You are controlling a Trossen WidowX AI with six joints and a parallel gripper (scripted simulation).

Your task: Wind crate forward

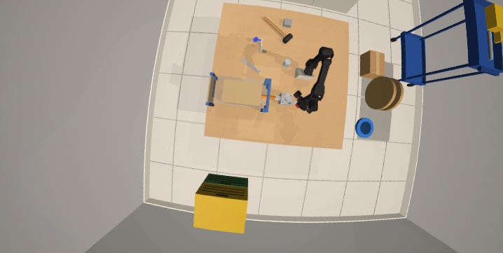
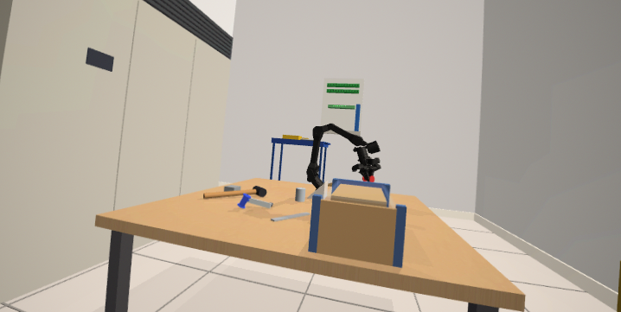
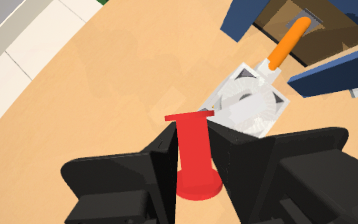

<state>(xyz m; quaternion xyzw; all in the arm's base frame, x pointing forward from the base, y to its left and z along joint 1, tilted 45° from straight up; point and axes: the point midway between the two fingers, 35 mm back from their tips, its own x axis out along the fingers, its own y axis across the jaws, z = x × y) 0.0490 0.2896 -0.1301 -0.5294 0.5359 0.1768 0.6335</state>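
Right now the red-knobbed crank handle is 3 cm to the right of my gripper tip, 3 cm below it and 2 cm ahead of it. Also, from my gripper tip: blue steel frame 24 cm ahead, 3 cm to the right, 3 cm below; red grip 1 cm to the right, 1 cm behind; hand winch 10 cm below, 7 cm ahead, 5 cm to the right.
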